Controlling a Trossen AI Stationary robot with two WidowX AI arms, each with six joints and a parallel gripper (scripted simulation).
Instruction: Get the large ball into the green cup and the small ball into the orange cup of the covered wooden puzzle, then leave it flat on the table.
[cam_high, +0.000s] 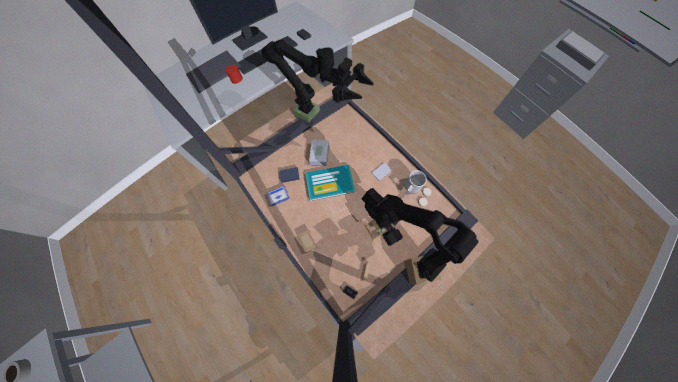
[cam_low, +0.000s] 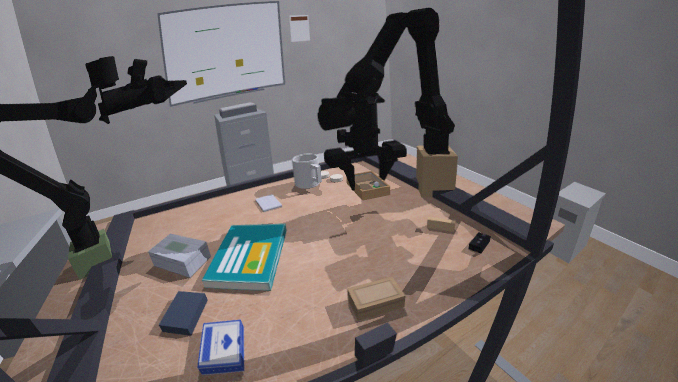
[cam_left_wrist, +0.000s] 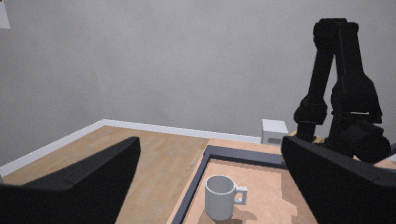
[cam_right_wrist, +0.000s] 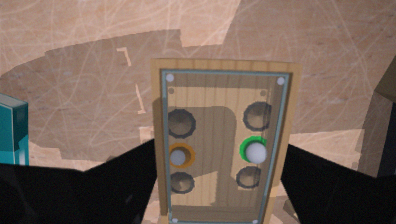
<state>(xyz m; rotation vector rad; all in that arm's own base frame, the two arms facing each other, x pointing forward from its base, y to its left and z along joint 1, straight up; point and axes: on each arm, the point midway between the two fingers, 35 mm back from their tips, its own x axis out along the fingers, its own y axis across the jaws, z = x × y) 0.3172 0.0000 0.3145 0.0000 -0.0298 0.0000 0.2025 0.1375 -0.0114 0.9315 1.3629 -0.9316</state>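
The covered wooden puzzle lies 30 mm below my right hand. Round my right hand: dark blue box 210 mm behind, 450 mm to the left, 100 mm below.
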